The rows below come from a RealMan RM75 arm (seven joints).
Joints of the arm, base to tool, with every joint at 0 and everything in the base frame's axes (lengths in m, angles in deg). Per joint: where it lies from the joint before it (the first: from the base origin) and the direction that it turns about. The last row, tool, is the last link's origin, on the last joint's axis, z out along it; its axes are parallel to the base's.
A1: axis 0 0 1 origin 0.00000 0.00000 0.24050
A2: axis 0 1 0 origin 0.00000 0.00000 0.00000
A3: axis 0 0 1 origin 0.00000 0.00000 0.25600
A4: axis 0 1 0 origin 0.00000 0.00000 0.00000
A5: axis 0 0 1 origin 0.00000 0.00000 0.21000
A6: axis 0 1 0 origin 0.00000 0.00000 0.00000
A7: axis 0 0 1 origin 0.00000 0.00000 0.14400
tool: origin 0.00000 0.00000 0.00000
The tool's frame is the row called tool.
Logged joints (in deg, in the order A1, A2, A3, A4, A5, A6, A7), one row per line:
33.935, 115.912, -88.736, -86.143, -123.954, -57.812, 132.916
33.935, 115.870, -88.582, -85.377, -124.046, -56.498, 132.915
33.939, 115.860, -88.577, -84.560, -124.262, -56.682, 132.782
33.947, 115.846, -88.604, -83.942, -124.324, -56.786, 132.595
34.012, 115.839, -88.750, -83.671, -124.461, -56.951, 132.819
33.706, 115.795, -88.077, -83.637, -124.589, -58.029, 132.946
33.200, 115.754, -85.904, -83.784, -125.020, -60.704, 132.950
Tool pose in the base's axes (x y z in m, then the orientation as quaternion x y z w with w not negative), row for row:
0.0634, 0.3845, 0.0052, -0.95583, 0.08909, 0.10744, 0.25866
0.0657, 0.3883, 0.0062, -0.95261, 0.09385, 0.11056, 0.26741
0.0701, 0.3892, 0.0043, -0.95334, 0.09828, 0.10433, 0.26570
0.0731, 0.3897, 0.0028, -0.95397, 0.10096, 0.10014, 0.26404
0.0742, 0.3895, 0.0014, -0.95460, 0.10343, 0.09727, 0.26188
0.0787, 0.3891, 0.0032, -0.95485, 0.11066, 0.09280, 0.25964
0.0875, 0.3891, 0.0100, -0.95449, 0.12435, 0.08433, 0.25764
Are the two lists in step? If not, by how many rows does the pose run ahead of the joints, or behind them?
They are in step.
